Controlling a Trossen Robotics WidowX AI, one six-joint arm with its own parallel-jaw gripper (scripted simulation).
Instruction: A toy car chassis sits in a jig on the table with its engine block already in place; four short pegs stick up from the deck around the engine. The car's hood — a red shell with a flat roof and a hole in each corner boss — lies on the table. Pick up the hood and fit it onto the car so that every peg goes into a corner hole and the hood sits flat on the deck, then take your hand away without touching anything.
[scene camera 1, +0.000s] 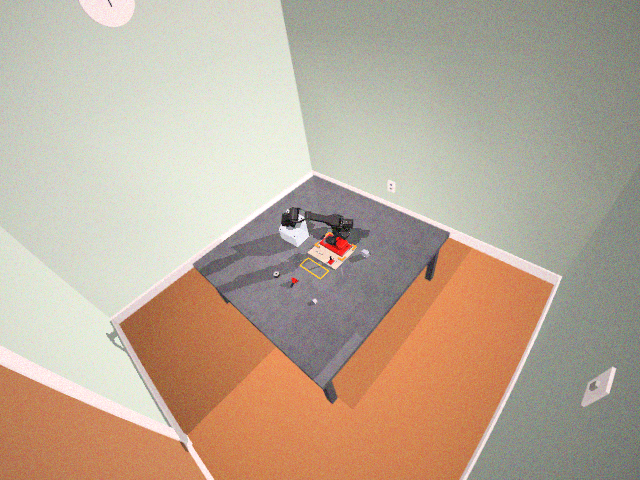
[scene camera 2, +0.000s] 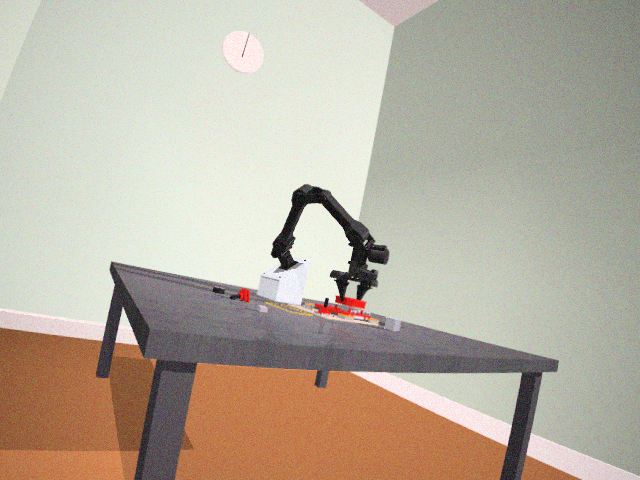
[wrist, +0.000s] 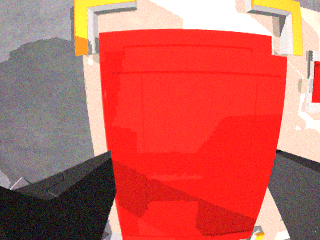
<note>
The gripper (scene camera 2: 349, 302) holds a red hood (wrist: 194, 132).
The gripper is seen too in the wrist view (wrist: 193, 159).
</note>
